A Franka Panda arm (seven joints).
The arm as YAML. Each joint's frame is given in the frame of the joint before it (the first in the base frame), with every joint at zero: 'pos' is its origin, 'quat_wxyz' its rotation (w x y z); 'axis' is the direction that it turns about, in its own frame. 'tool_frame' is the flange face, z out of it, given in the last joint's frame.
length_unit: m
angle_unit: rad
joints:
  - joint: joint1
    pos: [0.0, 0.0, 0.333]
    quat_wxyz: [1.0, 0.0, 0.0, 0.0]
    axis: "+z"
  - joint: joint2
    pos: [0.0, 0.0, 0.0]
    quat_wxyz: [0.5, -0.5, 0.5, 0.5]
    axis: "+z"
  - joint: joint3
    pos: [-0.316, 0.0, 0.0]
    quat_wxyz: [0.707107, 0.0, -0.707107, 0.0]
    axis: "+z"
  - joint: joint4
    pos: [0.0, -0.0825, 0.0]
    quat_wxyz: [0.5, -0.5, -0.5, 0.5]
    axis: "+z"
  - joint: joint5
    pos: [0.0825, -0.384, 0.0]
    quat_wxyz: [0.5, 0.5, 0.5, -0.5]
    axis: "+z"
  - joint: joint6
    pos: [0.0, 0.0, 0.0]
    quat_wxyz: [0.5, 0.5, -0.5, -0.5]
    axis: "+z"
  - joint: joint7
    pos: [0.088, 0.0, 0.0]
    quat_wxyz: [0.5, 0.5, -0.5, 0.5]
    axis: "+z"
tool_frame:
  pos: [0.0, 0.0, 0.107]
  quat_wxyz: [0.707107, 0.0, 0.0, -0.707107]
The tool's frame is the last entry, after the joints.
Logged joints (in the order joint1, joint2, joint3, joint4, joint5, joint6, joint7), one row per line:
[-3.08, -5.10, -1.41, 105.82, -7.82, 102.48, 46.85]
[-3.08, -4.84, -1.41, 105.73, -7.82, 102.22, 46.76]
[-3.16, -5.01, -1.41, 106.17, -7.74, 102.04, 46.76]
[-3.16, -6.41, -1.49, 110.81, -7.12, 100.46, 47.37]
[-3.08, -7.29, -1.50, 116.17, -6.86, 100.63, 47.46]
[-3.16, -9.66, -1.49, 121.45, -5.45, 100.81, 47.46]
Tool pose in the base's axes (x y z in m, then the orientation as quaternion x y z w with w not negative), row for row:
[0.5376, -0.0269, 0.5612, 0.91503, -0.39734, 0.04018, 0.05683]
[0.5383, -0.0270, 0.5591, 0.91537, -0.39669, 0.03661, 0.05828]
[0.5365, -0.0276, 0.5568, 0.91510, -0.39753, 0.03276, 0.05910]
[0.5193, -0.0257, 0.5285, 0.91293, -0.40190, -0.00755, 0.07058]
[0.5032, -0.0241, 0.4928, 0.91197, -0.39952, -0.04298, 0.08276]
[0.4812, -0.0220, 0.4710, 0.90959, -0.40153, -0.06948, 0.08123]
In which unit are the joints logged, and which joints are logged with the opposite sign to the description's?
The joints are logged in degrees. Opposite sign: joint3, joint4.
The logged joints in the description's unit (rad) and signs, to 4 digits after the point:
[-0.0538, -0.0890, 0.0246, -1.8469, -0.1365, 1.7886, 0.8177]
[-0.0538, -0.0845, 0.0246, -1.8453, -0.1365, 1.7841, 0.8161]
[-0.0552, -0.0874, 0.0246, -1.8530, -0.1351, 1.7809, 0.8161]
[-0.0552, -0.1119, 0.0260, -1.9340, -0.1243, 1.7534, 0.8268]
[-0.0538, -0.1272, 0.0262, -2.0275, -0.1197, 1.7563, 0.8283]
[-0.0552, -0.1686, 0.0260, -2.1197, -0.0951, 1.7595, 0.8283]

